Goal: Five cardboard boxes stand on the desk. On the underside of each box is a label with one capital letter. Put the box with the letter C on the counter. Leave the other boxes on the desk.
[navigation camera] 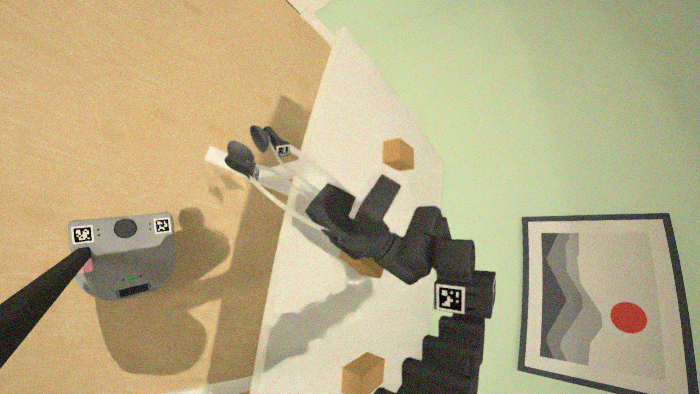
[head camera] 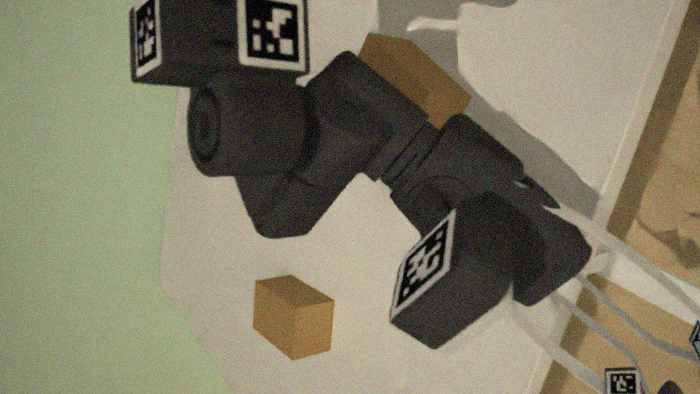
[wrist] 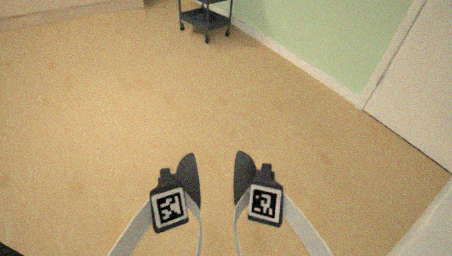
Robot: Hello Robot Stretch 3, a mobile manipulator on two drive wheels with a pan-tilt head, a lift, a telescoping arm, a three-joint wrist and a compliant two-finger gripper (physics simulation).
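Seen in the pictures: gripper, fingertip midpoint: point(navigation camera: 239, 137) point(wrist: 216, 170); robot's base, link origin: point(navigation camera: 125, 227).
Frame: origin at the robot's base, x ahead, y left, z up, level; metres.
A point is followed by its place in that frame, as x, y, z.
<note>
A small cardboard box point(head camera: 293, 320) {0.152, -0.525, 1.001} point(navigation camera: 398, 155) {0.150, -0.521, 0.996} stands on the white desk point(head camera: 210, 240) {0.095, -0.847, 0.951} point(navigation camera: 345, 90) {0.294, -0.385, 0.951} near the wall side. Another box point(head camera: 400, 70) {-0.079, -0.353, 1.001} point(navigation camera: 369, 268) {-0.083, -0.354, 0.999} is partly hidden behind my wrist. A third box point(navigation camera: 363, 372) {-0.302, -0.316, 0.994} shows at the bottom of the navigation view, beside the arm. No label letters show. My gripper point(navigation camera: 254, 147) {0.150, -0.140, 0.952} point(wrist: 216, 170) {0.150, -0.140, 0.952} is partly open and empty, with its fingertips out past the desk's front edge, above the floor. The other boxes and a counter top cannot be made out.
My base point(navigation camera: 135, 260) {-0.123, -0.020, 0.160} stands on the floor in front of the desk. A white desk leg point(navigation camera: 215, 155) shows below the fingers. A dark cart point(wrist: 205, 20) {2.124, 1.451, 0.133} stands by the green wall. A framed picture point(navigation camera: 522, 300) {-0.359, -0.887, 1.282} hangs behind the arm. A white panel point(wrist: 410, 85) {1.814, -0.537, 0.367} is at right.
</note>
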